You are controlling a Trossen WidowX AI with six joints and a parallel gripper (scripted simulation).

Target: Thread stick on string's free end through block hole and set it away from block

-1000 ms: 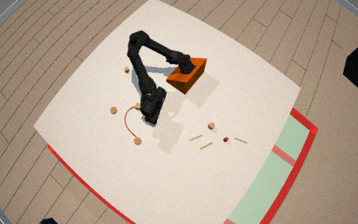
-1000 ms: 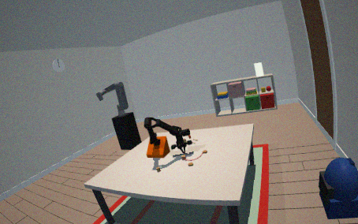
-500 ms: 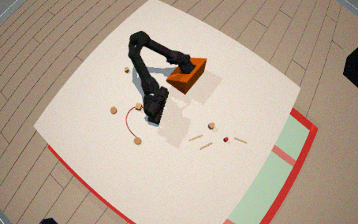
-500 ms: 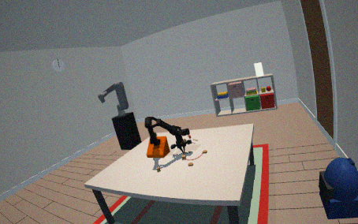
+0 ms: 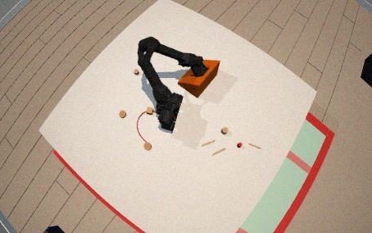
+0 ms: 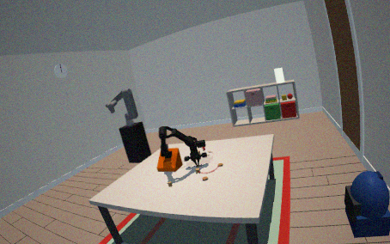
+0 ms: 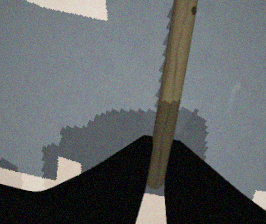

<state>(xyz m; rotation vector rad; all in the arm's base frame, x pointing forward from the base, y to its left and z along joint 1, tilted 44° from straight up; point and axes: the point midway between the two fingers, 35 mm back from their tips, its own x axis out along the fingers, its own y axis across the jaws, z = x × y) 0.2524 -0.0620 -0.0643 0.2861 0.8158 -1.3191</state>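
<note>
Now: gripper tip 4 cm to the left of the thin wooden stick, 1 cm below it and 1 cm short of it. Also, from my gripper tip: round wooden button 20 cm ahead, 1 cm above; then wooden block 11 cm to the right, 5 cm ahead, 1 cm above.
</note>
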